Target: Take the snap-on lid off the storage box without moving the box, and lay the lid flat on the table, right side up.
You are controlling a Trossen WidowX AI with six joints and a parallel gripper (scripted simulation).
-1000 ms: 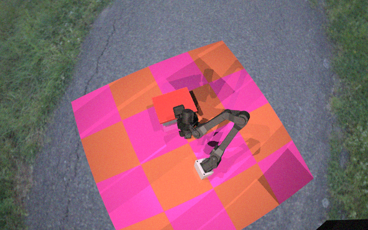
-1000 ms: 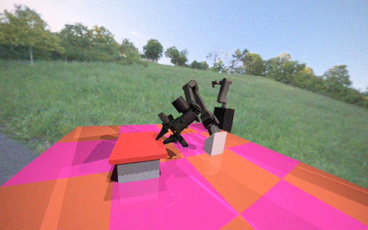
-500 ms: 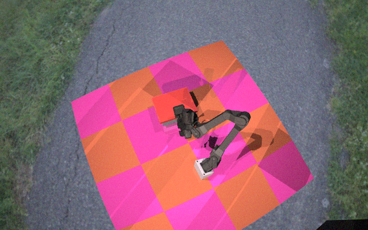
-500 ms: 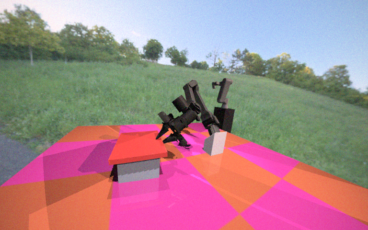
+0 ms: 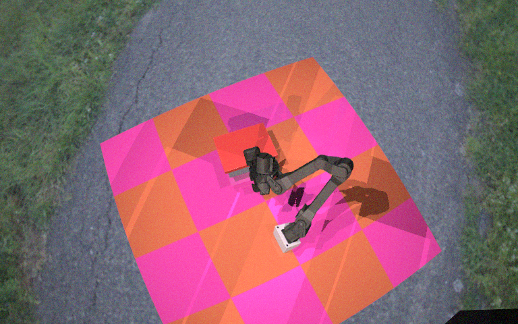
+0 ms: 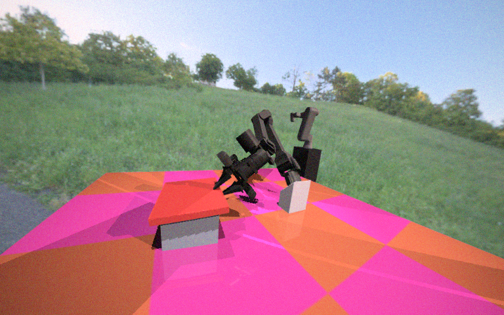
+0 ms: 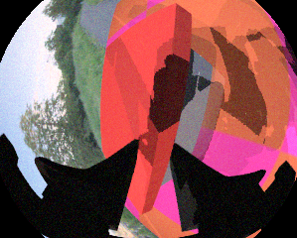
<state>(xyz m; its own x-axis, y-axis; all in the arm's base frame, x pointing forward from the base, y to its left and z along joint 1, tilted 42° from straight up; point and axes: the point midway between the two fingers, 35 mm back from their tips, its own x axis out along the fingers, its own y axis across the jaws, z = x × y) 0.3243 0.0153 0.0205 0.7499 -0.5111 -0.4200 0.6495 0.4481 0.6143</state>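
The snap-on lid is 80 mm ahead of my gripper tip and 10 mm to the right of it. Round my gripper tip: grey storage box: 80 mm ahead, 60 mm below, 10 mm to the right.
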